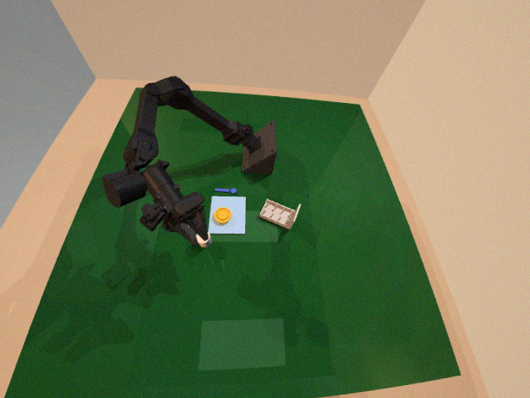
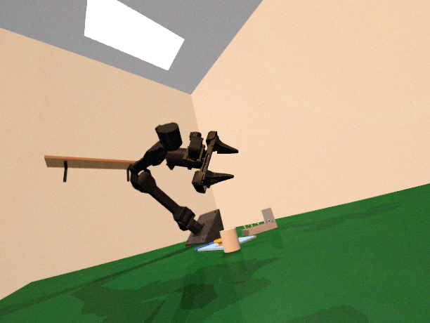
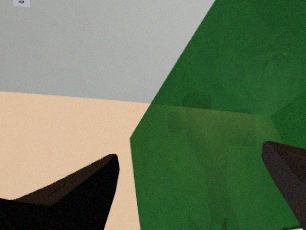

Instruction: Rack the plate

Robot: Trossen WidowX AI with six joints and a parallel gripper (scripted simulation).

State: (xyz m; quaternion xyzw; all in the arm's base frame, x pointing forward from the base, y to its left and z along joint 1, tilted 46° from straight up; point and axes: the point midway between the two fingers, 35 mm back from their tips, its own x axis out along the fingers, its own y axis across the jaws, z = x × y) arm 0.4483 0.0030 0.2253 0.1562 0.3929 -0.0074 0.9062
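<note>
Now: the orange plate 16 cm behind my gripper tip, 2 cm to the left of it and 20 cm below it. The rest, counted from my gripper tip: dish rack: 17 cm behind, 23 cm to the left, 19 cm below; then cream cup: 7 cm behind, 3 cm to the right, 19 cm below; then blue spoon: 27 cm behind, 4 cm to the left, 21 cm below.
</note>
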